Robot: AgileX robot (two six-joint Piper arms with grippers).
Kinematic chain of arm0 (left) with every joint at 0, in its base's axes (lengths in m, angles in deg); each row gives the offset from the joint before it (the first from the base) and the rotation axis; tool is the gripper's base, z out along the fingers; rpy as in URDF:
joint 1: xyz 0 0 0.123 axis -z
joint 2: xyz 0 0 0 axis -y
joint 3: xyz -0.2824 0 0.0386 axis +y
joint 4: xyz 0.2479 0 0.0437 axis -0.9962 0 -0.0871
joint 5: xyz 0 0 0 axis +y
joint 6: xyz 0.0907 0 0.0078 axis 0.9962 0 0.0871
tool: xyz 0 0 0 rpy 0 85 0
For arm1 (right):
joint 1: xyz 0 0 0.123 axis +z
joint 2: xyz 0 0 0 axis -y
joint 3: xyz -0.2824 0 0.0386 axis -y
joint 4: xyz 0.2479 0 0.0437 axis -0.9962 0 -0.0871
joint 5: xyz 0 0 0 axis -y
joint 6: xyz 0.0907 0 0.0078 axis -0.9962 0 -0.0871
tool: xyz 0 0 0 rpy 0 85 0
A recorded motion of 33 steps. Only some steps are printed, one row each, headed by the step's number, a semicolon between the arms.
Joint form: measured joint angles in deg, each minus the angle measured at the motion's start. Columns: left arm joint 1, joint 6, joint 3, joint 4, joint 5, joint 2; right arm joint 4, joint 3, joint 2, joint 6, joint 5, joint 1.
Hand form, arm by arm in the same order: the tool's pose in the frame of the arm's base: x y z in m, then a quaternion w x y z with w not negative. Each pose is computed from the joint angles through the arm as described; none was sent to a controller.
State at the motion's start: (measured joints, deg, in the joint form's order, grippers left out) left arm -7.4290 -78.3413 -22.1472 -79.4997 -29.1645 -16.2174; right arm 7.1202 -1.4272 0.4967 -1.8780 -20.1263 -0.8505
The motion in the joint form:
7: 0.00 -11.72 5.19 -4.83 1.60 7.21; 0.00 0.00 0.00 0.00 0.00 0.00
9: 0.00 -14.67 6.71 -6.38 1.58 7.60; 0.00 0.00 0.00 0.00 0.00 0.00
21: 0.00 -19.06 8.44 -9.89 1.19 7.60; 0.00 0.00 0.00 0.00 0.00 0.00
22: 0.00 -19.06 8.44 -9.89 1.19 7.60; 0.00 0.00 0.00 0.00 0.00 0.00
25: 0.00 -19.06 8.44 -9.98 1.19 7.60; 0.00 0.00 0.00 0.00 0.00 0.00
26: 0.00 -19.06 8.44 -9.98 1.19 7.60; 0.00 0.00 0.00 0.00 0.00 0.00
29: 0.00 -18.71 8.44 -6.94 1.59 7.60; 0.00 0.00 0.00 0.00 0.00 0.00
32: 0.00 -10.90 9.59 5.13 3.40 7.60; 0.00 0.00 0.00 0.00 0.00 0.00
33: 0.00 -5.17 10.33 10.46 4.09 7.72; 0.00 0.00 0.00 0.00 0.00 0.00
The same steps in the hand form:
7: 0.0494 -0.0357 0.3050 0.77657 0.11702 0.60390 -0.13618; 0.0532 -0.0047 0.1738 0.60070 -0.01474 0.79797 -0.04675
9: 0.0510 -0.0356 0.2958 0.76496 0.10714 0.61762 -0.14796; 0.0532 -0.0047 0.1738 0.60070 -0.01474 0.79797 -0.04675
21: 0.0538 -0.0359 0.2835 0.74467 0.10013 0.64043 -0.15901; 0.0532 -0.0047 0.1738 0.60070 -0.01474 0.79797 -0.04675
22: 0.0538 -0.0359 0.2835 0.74467 0.10013 0.64043 -0.15901; 0.0532 -0.0047 0.1738 0.60070 -0.01474 0.79797 -0.04675
25: 0.0539 -0.0359 0.2835 0.74456 0.10060 0.64064 -0.15842; 0.0532 -0.0047 0.1738 0.60070 -0.01474 0.79797 -0.04675
26: 0.0539 -0.0359 0.2835 0.74456 0.10060 0.64064 -0.15842; 0.0532 -0.0047 0.1738 0.60070 -0.01474 0.79797 -0.04675
29: 0.0537 -0.0353 0.2857 0.74943 0.08406 0.63335 -0.17363; 0.0532 -0.0047 0.1738 0.60070 -0.01474 0.79797 -0.04675
32: 0.0548 -0.0312 0.2874 0.76927 0.04642 0.60830 -0.18986; 0.0532 -0.0047 0.1738 0.60070 -0.01474 0.79797 -0.04675
33: 0.0552 -0.0290 0.2864 0.77965 0.04045 0.59819 -0.18079; 0.0532 -0.0047 0.1738 0.60070 -0.01474 0.79797 -0.04675

